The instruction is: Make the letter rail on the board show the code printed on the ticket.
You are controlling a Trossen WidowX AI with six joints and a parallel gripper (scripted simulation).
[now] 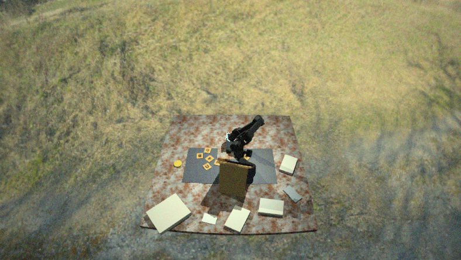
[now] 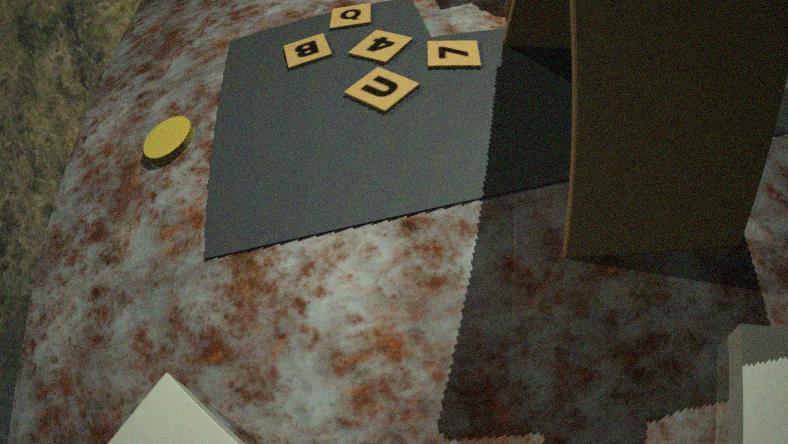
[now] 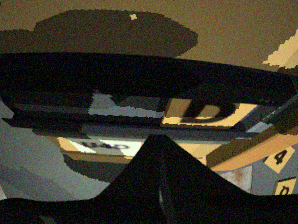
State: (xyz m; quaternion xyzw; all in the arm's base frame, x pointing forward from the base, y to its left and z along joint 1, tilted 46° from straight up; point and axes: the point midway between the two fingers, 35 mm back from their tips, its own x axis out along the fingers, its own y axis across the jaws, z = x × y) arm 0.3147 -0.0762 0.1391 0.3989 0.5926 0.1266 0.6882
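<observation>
Right now the tan letter tile is 40 mm to the right of my gripper tip, 20 mm below it and 10 mm ahead of it. Round my gripper tip: grey mat (180 mm below, 130 mm behind, 60 mm to the right); then white card (390 mm ahead, 230 mm to the right, 180 mm below); then white ticket (100 mm below, 60 mm to the left, 30 mm behind).
</observation>
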